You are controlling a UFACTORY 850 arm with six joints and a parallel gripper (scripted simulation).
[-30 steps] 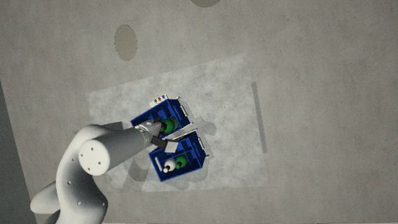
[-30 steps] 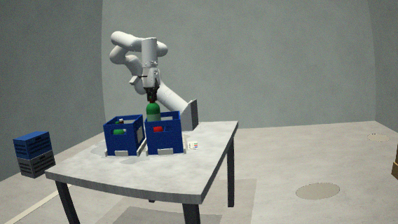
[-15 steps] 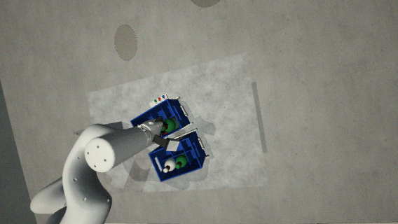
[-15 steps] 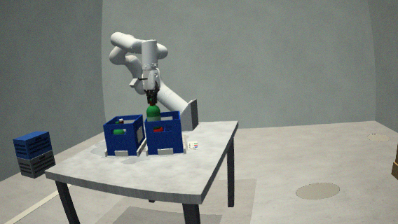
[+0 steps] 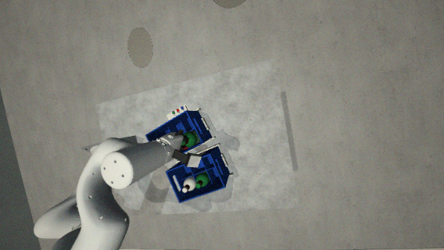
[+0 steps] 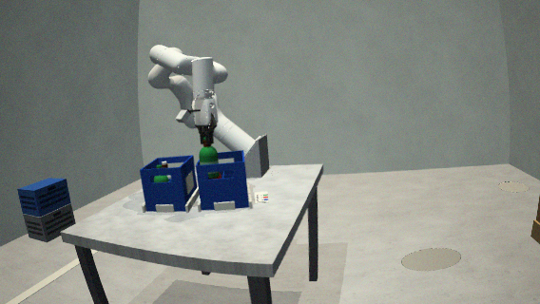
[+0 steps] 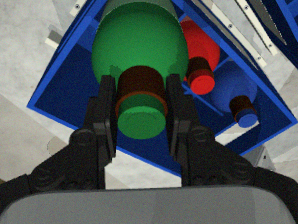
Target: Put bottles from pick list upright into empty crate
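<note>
Right now my hand is 7 cm above the green-label bottle. The rest, counted from my hand: red-label bottle (9 cm behind, 2 cm to the right, 18 cm below); blue-label bottle (17 cm behind, 5 cm to the right, 18 cm below); pick list (13 cm behind, 16 cm to the left, 26 cm below).
</note>
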